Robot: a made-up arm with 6 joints.
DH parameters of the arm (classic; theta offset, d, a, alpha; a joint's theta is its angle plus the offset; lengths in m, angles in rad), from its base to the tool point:
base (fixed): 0.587 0 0.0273 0
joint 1: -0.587 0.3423 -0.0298 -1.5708
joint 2: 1.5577 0 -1.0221 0
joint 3: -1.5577 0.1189 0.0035 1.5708
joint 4: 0 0.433 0.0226 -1.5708
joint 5: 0 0.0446 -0.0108 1.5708
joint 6: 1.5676 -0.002 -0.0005 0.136
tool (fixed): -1.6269 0.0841 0 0
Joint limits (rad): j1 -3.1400..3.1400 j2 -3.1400..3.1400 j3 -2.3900..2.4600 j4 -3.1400..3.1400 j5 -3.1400..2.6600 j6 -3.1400..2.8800
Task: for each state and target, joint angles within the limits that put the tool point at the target. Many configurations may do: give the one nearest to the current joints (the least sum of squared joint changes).
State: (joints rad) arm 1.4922 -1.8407 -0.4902 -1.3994 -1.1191 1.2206
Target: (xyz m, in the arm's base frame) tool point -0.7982 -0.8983 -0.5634
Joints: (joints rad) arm 0.9810 -2.1361 -0.3492 -1.3984 -0.9356 1.2023
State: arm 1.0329 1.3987 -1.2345 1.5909 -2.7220 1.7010
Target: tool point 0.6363 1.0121 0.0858
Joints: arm 0.9188 2.0620 -0.9842 1.5957 -2.7156 1.7008
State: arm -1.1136 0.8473 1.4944 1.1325 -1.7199 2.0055
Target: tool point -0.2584 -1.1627 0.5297
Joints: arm -1.8784 1.1244 1.3063 1.1576 -1.6546 1.9971
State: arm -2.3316 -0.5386 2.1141 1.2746 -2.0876 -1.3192
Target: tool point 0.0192 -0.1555 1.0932
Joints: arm -1.9838 -0.1074 2.4600 1.5439 -1.8062 -1.2934
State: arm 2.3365 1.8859 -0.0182 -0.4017 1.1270 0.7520
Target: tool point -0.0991 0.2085 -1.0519
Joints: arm 1.7240 2.7646 0.4584 -0.7319 1.2622 0.7240
